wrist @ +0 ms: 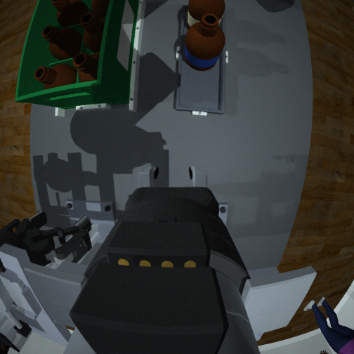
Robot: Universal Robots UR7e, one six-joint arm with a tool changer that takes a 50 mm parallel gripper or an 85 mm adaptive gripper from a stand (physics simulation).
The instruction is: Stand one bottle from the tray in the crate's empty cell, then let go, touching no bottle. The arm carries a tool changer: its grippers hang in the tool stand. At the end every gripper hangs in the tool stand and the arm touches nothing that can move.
Labels:
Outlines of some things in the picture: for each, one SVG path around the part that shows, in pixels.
A brown bottle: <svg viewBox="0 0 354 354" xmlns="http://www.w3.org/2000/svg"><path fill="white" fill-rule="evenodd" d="M41 32L41 36L49 41L49 51L55 58L64 60L72 58L80 52L83 36L76 29L71 27L58 29L52 25L47 25Z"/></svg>

